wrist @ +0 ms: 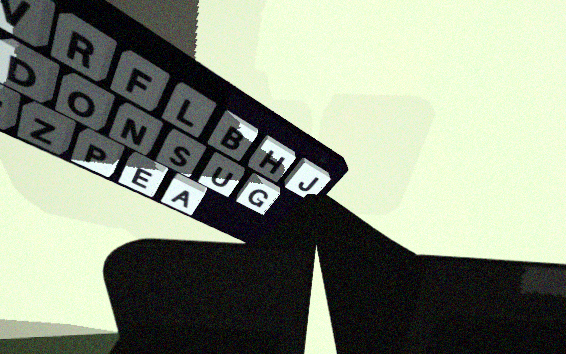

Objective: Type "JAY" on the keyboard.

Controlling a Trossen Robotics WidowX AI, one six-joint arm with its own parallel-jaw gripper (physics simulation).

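Places are measured from the arm's base along level axes (x ahead, y left, z up), in millimetres.
Pixels of known places: gripper, between the fingertips: (315,204).
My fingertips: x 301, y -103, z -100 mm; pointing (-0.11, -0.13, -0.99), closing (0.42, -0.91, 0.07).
Behind a point stands the place of what it marks.
A black keyboard (227,220) {x 262, y -75, z -119 mm} with grey-white keys in three rows runs slantwise from the upper left to the middle of the wrist view. The J key (308,178) {x 305, y -99, z -113 mm} is at the right end of the top row, brightly lit. The A key (183,194) {x 272, y -51, z -113 mm} is at the right end of the bottom row, also lit. No Y key shows in this view. My gripper (315,204) {x 301, y -103, z -100 mm} is shut and empty. Its dark tips appear just below the J key and overlap that key's lower edge in the view; whether they touch the keyboard cannot be told.
The H key (272,159) {x 306, y -80, z -113 mm} is beside J, and the G key (258,196) {x 286, y -83, z -113 mm} ends the middle row. Shadows cover the left part of the keyboard. A pale table surface (475,150) {x 346, y -172, z -131 mm} surrounds it. A dark green area (55,347) {x 90, y -4, z -123 mm} shows at the lower left edge.
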